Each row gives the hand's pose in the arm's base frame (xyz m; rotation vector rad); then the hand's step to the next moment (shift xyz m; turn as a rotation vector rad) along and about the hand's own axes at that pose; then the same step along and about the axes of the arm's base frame.
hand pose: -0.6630 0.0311 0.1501 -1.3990 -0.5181 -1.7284
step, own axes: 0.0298 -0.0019 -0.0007 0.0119 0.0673 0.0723
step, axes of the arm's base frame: -0.0029 -0.0097 0.0281 0.0967 0.0117 0.0203
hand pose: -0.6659 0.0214 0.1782 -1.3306 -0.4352 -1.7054
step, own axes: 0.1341 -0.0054 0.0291 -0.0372 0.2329 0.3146
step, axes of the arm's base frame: 0.0107 -0.0339 0.1326 0.3733 0.1214 0.0228
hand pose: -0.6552 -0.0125 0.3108 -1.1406 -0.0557 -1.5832
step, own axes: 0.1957 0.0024 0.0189 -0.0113 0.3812 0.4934
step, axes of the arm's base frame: 0.0325 -0.1329 0.1412 0.6024 0.1501 0.0594
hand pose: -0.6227 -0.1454 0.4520 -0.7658 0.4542 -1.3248
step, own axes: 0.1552 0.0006 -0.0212 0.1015 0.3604 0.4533
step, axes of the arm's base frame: 0.0184 -0.1555 0.0044 0.5840 0.0300 0.0611
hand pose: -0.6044 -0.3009 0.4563 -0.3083 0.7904 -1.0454
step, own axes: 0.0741 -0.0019 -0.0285 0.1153 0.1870 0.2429
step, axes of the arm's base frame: -0.0020 -0.0610 -0.0508 0.3250 -0.0395 0.0098
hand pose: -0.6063 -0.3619 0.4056 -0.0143 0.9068 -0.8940
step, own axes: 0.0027 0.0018 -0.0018 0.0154 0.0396 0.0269
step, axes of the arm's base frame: 0.0008 0.0000 -0.0036 0.0493 0.0062 -0.0076
